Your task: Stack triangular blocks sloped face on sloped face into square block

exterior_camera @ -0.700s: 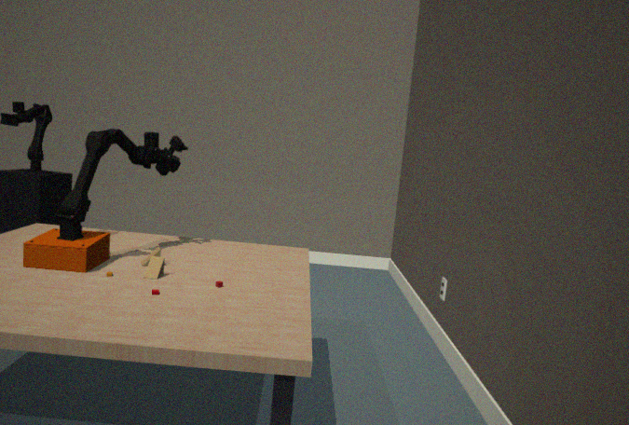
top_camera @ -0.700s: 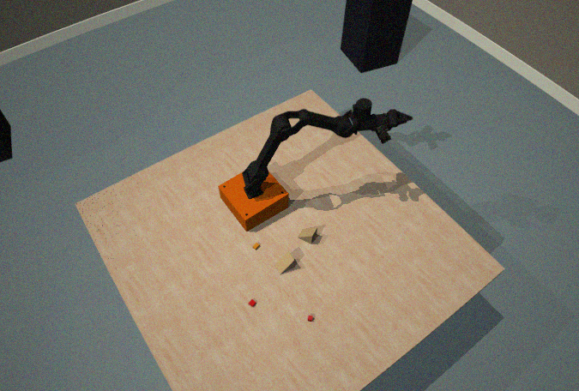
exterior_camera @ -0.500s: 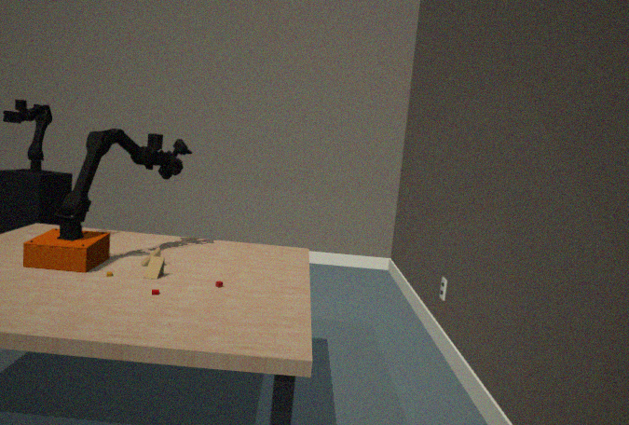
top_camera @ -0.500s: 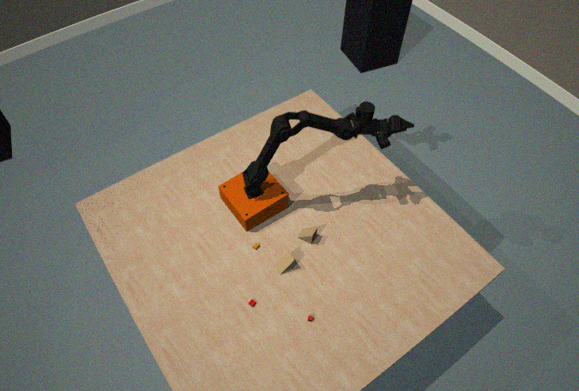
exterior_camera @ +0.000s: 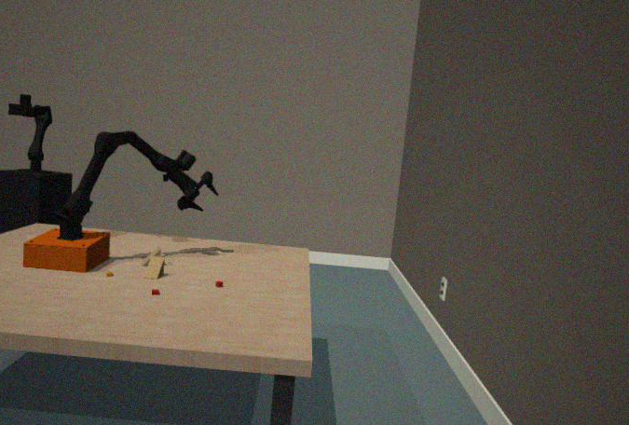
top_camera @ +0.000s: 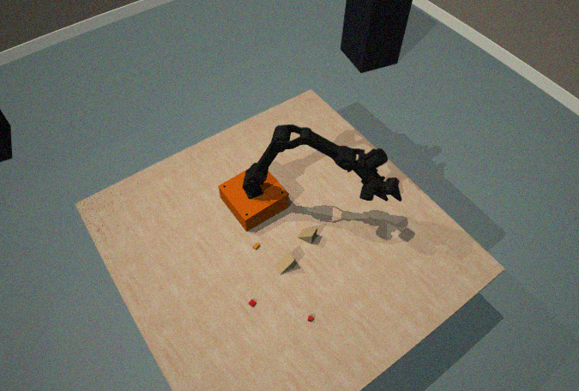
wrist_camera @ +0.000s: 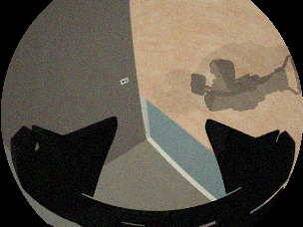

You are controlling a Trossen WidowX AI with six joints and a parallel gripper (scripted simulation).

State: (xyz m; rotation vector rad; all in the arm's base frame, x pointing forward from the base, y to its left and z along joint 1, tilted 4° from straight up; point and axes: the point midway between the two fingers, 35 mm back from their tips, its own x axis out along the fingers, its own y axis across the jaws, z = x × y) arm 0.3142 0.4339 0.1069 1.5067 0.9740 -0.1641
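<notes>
Right now the triangular block is 10 mm behind my gripper tip, 430 mm to the right of it and 190 mm below it. Also, from my gripper tip: orange cube: 130 mm behind, 510 mm to the right, 210 mm below.
</notes>
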